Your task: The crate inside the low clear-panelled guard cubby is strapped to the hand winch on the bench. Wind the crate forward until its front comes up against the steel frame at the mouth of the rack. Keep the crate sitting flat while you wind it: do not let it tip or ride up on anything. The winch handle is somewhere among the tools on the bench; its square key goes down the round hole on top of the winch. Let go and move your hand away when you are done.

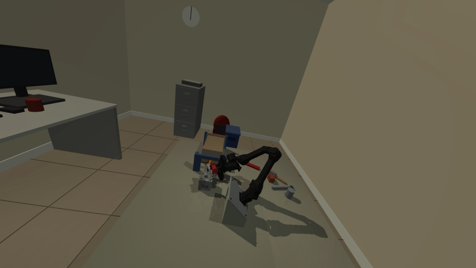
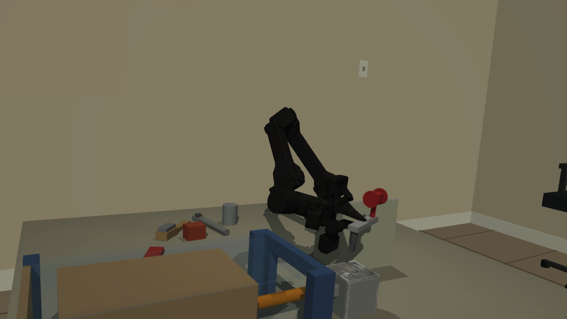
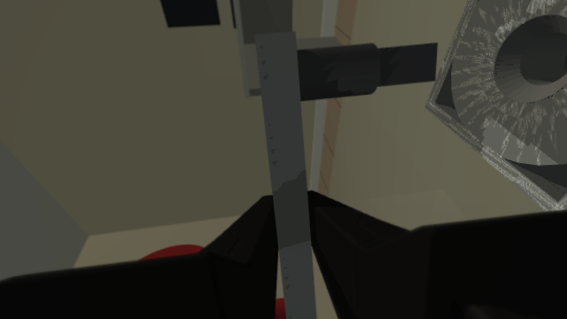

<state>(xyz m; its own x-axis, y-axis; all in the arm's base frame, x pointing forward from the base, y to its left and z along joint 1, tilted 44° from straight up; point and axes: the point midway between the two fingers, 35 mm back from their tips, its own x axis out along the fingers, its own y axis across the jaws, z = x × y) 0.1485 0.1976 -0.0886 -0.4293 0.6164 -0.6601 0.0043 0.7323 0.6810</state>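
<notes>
The red knob is 40 mm behind my gripper tip, 40 mm above it and 20 mm to the right of it. From my gripper tip the other things lie so: clear-panelled cubby: 450 mm ahead, 70 mm below, 30 mm to the left; then grey winch: 160 mm below, 30 mm ahead, 10 mm to the left; then winch handle: 10 mm to the right, 10 mm behind, 10 mm above.
</notes>
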